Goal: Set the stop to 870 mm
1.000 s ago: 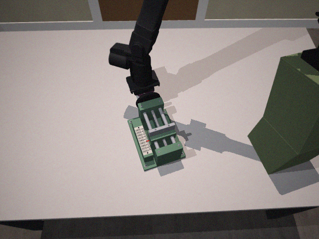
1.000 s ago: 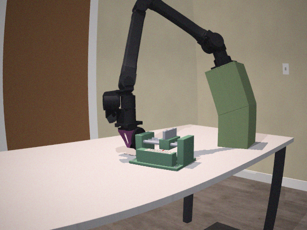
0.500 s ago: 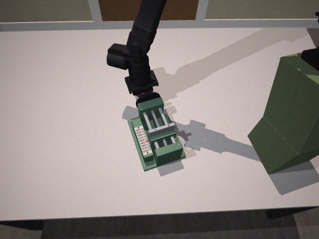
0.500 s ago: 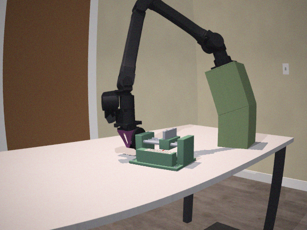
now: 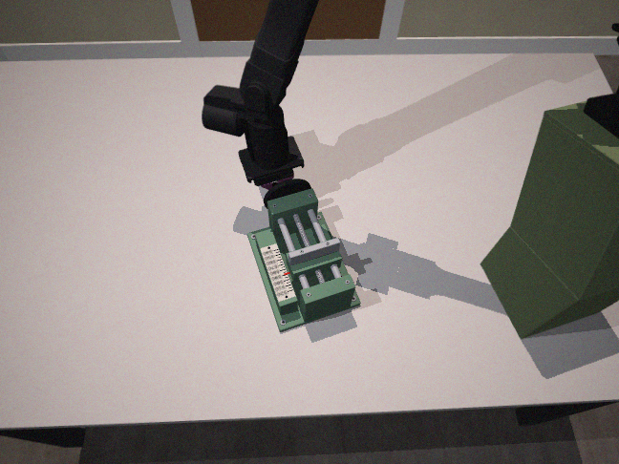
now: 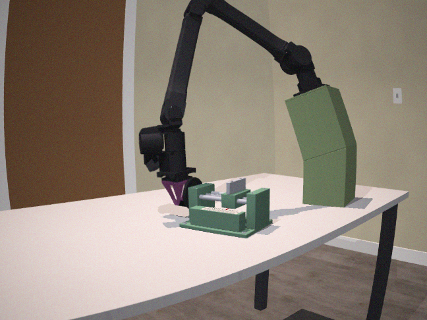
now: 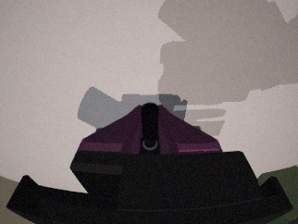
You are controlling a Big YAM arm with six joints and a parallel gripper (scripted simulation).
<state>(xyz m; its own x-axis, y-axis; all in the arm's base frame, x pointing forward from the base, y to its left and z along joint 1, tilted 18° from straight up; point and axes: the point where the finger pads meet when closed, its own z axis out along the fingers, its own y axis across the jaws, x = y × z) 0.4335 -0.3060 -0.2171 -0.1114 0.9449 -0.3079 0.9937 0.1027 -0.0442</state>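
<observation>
The grey stop carriage lies 180 mm to the left of my hand, 40 mm above it and 20 mm behind it. The rest, counted from my hand: black handwheel: 30 mm to the left, 10 mm behind; then black handwheel handle: 10 mm to the left.
</observation>
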